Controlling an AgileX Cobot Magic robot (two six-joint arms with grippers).
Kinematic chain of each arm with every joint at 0, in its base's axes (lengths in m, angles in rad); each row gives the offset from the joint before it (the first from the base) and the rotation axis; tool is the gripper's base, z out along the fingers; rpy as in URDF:
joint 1: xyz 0 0 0.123 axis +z
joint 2: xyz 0 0 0 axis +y
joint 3: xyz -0.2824 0 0.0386 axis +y
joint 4: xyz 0.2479 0 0.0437 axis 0.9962 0 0.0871
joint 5: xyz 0 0 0 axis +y
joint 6: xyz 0.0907 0 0.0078 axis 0.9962 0 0.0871
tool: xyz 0 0 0 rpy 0 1.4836 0
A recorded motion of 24 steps. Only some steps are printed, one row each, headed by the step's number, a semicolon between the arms.
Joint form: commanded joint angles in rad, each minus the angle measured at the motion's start. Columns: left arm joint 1, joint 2, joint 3, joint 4, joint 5, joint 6; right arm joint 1, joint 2, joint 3, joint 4, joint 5, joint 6.
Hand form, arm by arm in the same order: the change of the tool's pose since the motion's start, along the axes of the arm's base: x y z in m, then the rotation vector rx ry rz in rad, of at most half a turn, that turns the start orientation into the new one. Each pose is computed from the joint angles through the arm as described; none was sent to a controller.
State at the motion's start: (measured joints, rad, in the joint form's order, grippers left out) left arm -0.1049 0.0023 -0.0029 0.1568 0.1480 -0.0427; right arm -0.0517 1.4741 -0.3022 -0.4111 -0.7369 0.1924
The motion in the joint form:
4: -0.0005 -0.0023 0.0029 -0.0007 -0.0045 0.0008; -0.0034 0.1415 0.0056 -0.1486 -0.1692 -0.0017
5: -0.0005 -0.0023 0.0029 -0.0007 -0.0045 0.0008; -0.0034 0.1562 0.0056 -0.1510 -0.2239 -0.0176
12: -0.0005 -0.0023 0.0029 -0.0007 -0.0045 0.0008; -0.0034 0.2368 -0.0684 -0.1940 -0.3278 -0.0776
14: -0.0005 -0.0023 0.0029 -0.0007 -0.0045 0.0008; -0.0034 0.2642 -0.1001 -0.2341 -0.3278 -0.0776
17: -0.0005 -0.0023 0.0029 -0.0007 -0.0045 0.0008; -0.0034 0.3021 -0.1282 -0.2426 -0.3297 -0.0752
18: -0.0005 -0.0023 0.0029 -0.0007 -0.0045 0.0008; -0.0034 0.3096 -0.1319 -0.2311 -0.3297 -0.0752
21: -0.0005 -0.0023 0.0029 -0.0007 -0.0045 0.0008; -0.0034 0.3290 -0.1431 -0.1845 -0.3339 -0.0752
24: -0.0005 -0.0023 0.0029 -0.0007 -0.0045 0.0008; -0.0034 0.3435 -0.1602 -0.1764 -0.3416 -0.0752
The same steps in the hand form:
4: -0.0001 -0.0001 -0.0005 -0.0002 -0.0038 -0.0013; 0.0032 0.0127 -0.0215 0.0113 -0.0042 0.1645
5: -0.0001 -0.0001 -0.0005 -0.0002 -0.0038 -0.0013; 0.0046 0.0143 -0.0203 0.0193 -0.0441 0.1819
12: -0.0001 -0.0001 -0.0005 -0.0002 -0.0038 -0.0013; 0.0252 0.0187 -0.0185 -0.0043 -0.1493 0.2587
14: -0.0001 -0.0001 -0.0005 -0.0002 -0.0038 -0.0013; 0.0322 0.0209 -0.0206 -0.0147 -0.1514 0.2977
17: -0.0001 -0.0001 -0.0005 -0.0002 -0.0038 -0.0013; 0.0396 0.0211 -0.0257 -0.0117 -0.1421 0.3055
18: -0.0001 -0.0001 -0.0005 -0.0002 -0.0038 -0.0013; 0.0411 0.0203 -0.0269 -0.0083 -0.1390 0.2943
21: -0.0001 -0.0001 -0.0005 -0.0002 -0.0038 -0.0013; 0.0461 0.0171 -0.0292 0.0056 -0.1372 0.2495
24: -0.0001 -0.0001 -0.0005 -0.0002 -0.0038 -0.0013; 0.0510 0.0165 -0.0295 0.0100 -0.1473 0.2427

